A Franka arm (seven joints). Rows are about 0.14 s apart.
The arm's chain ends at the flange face. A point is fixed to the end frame.
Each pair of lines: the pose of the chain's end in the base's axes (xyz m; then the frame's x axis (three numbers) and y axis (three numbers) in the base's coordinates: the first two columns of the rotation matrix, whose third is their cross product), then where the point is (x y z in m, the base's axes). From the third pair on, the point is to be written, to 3 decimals.
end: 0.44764, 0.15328, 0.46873, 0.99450, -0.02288, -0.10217, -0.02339, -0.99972, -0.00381
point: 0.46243 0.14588 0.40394
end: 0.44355, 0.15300, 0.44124, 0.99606, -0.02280, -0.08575, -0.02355, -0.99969, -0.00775
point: 0.45941 0.14582 0.37667
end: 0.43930, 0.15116, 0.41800, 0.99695, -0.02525, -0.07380, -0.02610, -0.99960, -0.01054
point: 0.456 0.144 0.354
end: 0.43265, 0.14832, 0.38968, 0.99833, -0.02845, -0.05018, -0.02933, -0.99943, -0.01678
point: 0.451 0.142 0.326
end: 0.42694, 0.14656, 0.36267, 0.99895, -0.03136, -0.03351, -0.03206, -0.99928, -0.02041
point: 0.446 0.140 0.299
